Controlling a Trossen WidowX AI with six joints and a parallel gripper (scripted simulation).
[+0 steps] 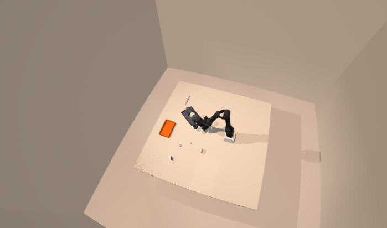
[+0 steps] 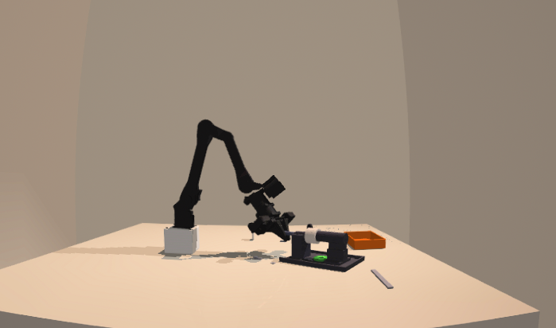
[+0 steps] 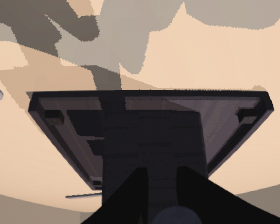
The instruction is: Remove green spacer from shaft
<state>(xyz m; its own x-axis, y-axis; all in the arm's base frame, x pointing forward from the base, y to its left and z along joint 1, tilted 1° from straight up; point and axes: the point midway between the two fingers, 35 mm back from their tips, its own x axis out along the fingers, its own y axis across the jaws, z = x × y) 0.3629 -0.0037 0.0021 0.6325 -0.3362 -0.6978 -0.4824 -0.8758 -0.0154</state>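
My gripper tip is now 3 cm short of the shaft, 2 cm to the left of it and 2 cm below it. From my gripper tip the other things lie so: orange tray (28 cm ahead, 21 cm to the left, 5 cm below); then green spacer (11 cm ahead, 6 cm to the right, 5 cm below); then white spacer (7 cm ahead, 4 cm to the right, 2 cm above).
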